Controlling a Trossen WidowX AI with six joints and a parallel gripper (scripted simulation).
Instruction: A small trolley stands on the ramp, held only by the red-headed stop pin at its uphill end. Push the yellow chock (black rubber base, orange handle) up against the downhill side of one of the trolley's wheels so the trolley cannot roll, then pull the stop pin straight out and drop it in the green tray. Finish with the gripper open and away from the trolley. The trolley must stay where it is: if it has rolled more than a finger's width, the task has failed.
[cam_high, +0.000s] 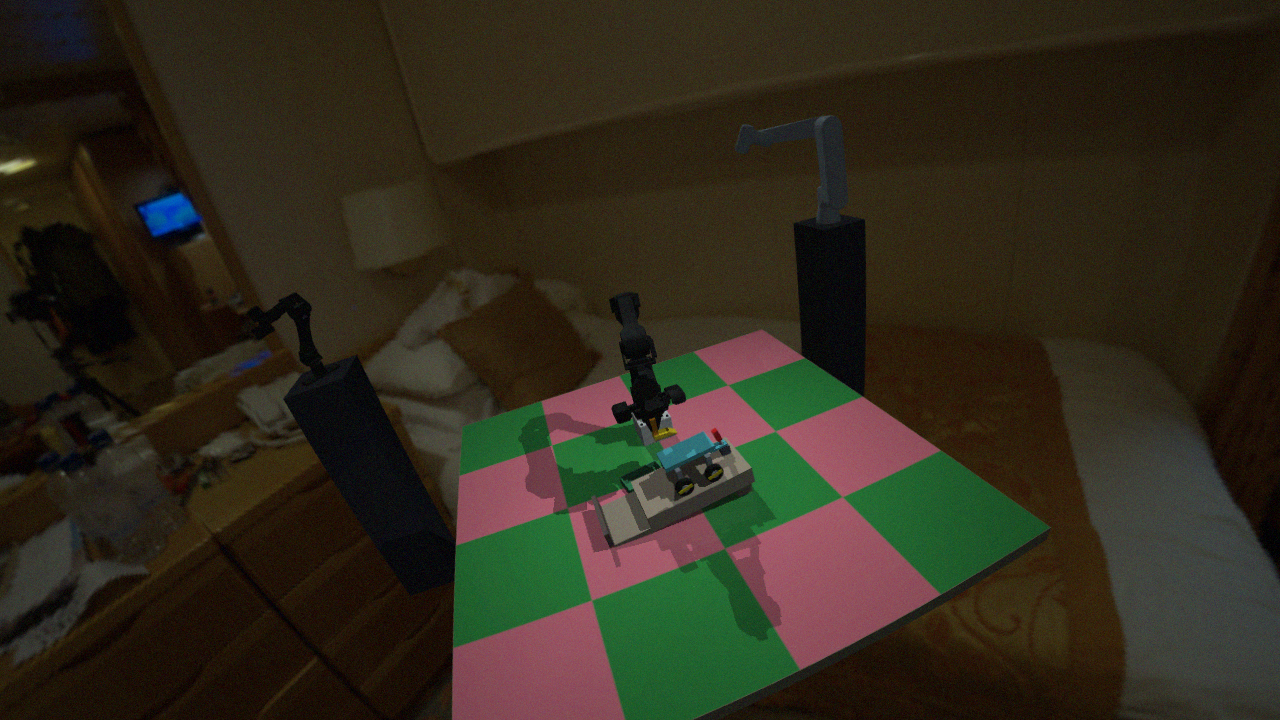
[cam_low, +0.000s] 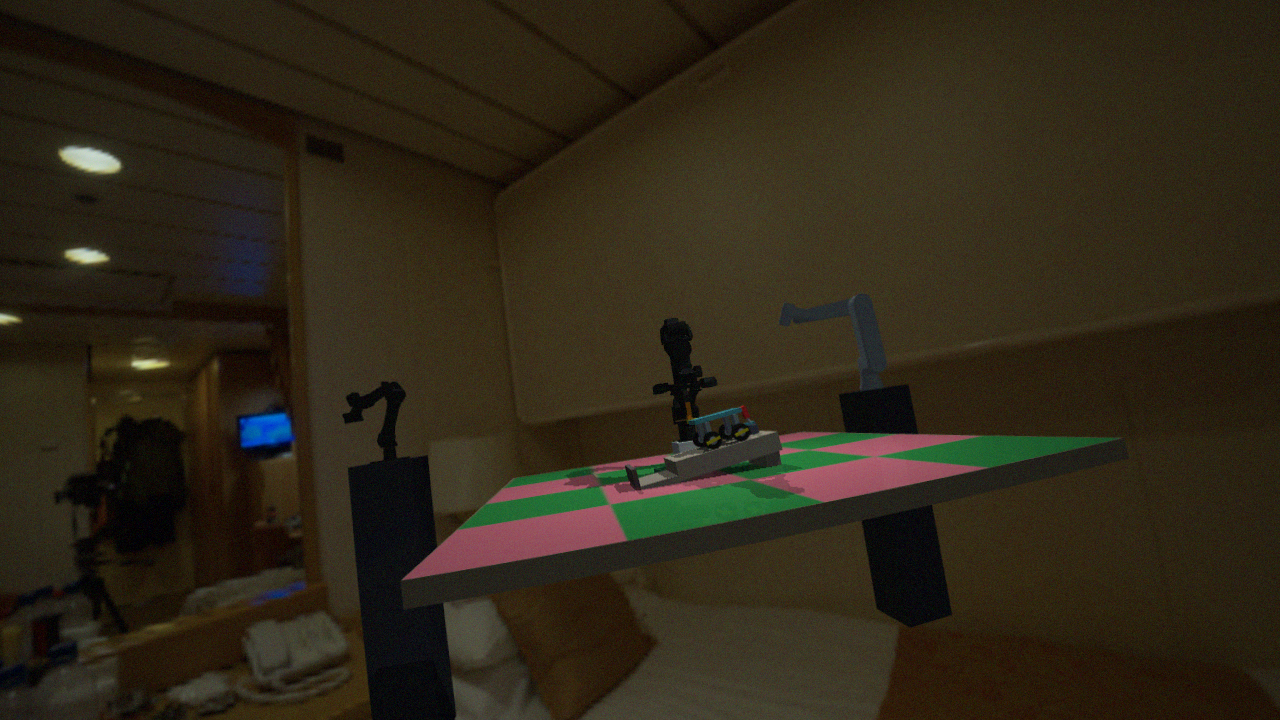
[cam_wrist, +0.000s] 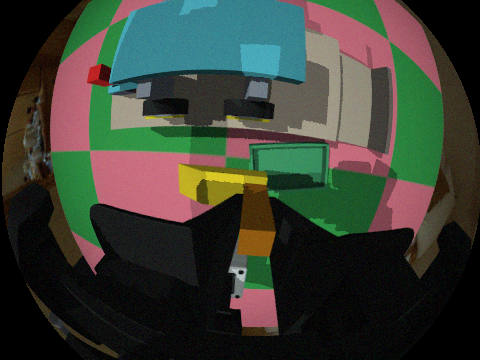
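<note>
Now: gripper tip 140 mm to the right of the red-headed stop pin, 90 mm short of it and 40 mm above it. Also, from my gripper tip: blue-topped trolley: 110 mm ahead, 50 mm to the left, 50 mm below; ramp: 120 mm below, 110 mm ahead, 40 mm to the left; yellow chock: 20 mm to the left, 10 mm below.
</note>
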